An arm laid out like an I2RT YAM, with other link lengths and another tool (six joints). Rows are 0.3 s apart.
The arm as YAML. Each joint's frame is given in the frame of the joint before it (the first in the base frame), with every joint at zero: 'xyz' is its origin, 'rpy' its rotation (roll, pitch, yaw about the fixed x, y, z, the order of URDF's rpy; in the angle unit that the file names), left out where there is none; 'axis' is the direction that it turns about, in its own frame. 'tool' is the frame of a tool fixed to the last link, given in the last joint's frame.
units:
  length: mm
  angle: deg
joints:
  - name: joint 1
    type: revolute
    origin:
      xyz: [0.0, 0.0, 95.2]
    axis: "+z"
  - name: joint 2
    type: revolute
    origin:
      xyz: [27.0, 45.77, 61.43]
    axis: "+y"
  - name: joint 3
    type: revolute
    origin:
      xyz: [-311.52, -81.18, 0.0]
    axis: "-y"
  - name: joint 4
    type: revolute
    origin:
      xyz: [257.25, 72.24, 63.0]
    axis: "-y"
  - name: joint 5
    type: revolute
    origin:
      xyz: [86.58, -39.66, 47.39]
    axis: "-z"
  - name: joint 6
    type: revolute
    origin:
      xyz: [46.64, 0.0, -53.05]
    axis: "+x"
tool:
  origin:
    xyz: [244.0, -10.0, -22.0]
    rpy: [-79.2, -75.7, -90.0]
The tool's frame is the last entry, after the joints.
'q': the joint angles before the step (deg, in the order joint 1, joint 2, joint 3, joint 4, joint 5, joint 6). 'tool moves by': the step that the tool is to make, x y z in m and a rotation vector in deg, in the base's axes. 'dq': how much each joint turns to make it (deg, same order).
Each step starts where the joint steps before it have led.
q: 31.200 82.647 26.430 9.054 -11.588 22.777
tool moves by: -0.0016 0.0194 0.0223 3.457 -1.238 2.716
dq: 0.004 -1.963 0.760 0.049 -3.550 -0.337
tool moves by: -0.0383 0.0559 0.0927 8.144 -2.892 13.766
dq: 1.091 -8.999 8.100 -12.096 -13.044 -4.768
